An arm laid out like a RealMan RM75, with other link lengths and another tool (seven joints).
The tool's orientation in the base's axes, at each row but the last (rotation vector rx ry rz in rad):
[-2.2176 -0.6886 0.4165]
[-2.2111 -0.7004 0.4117]
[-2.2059 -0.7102 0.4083]
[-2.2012 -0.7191 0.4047]
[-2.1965 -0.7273 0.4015]
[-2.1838 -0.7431 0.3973]
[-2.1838 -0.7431 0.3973]
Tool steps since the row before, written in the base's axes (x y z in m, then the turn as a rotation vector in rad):
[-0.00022 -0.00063 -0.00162 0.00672 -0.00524 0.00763]
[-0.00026 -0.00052 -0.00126 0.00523 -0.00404 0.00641]
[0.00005 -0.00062 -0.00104 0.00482 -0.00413 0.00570]
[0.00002 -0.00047 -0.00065 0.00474 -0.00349 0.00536]
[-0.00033 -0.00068 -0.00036 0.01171 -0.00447 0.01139]
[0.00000 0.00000 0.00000 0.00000 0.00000 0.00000]
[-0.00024 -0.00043 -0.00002 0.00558 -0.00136 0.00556]
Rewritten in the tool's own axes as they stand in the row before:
[-0.00042 0.00150 0.00081 0.00168 -0.00046 -0.01130]
[-0.00043 0.00115 0.00065 0.00130 -0.00074 -0.00908]
[-0.00027 0.00114 0.00030 0.00096 -0.00030 -0.00847]
[-0.00023 0.00075 0.00014 0.00131 -0.00042 -0.00784]
[-0.00066 0.00052 0.00001 0.00588 -0.00187 -0.01577]
[0.00000 0.00000 0.00000 0.00000 0.00000 0.00000]
[-0.00045 0.00015 -0.00012 0.00328 -0.00140 -0.00716]

